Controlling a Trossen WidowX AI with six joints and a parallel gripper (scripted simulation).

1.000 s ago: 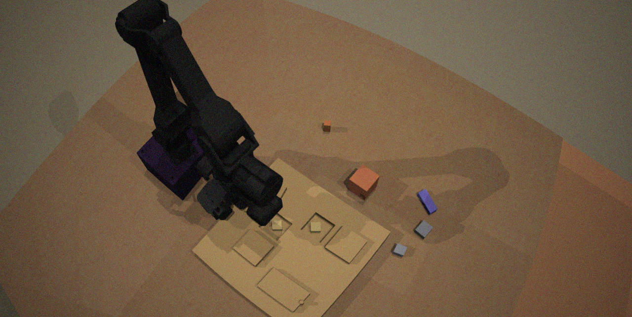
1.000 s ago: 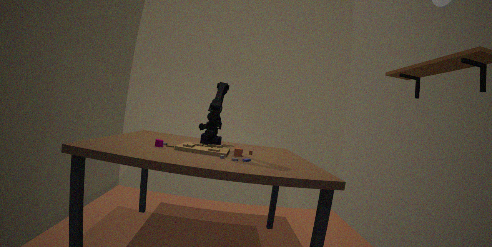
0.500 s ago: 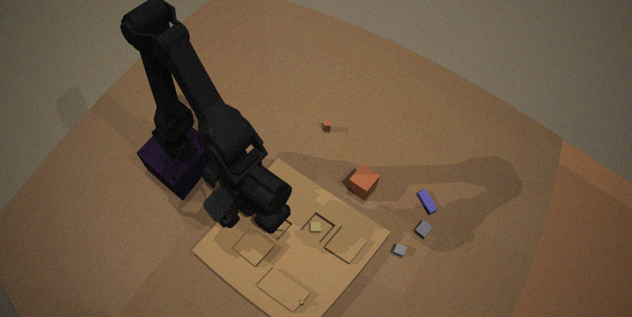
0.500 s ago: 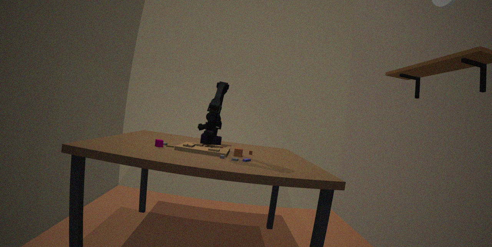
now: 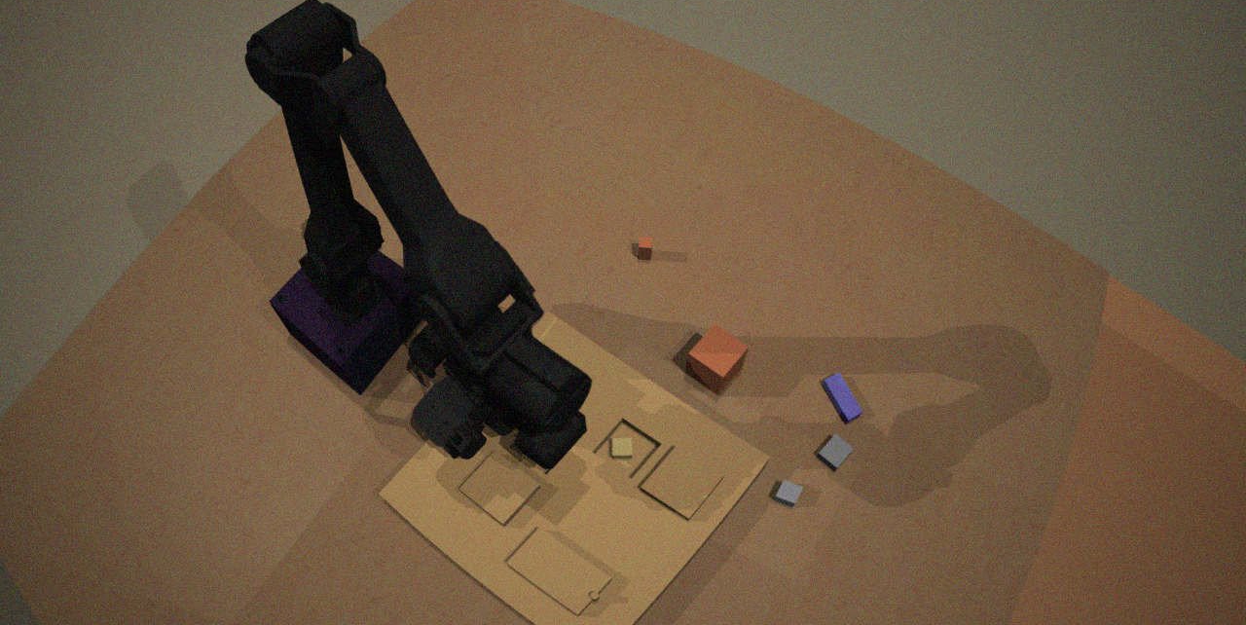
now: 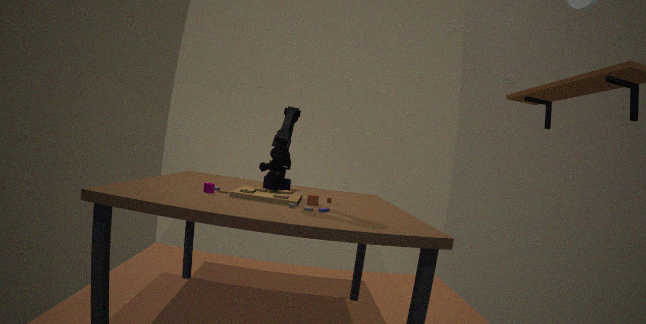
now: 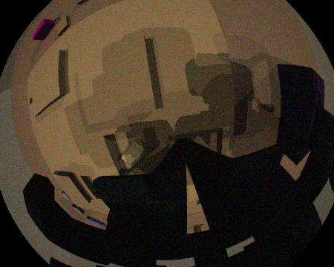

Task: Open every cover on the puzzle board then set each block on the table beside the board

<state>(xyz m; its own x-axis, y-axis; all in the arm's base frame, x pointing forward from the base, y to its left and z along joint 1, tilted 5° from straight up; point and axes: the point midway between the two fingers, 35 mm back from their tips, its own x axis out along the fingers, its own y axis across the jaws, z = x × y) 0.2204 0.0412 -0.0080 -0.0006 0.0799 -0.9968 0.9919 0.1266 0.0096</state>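
Right now the tan puzzle board is 100 mm ahead of my gripper tip. Round my gripper tip: small orange block: 60 mm behind, 270 mm to the left, 10 mm below; grey block: 140 mm ahead, 250 mm to the right, 20 mm below; orange cube: 100 mm ahead, 210 mm to the left.
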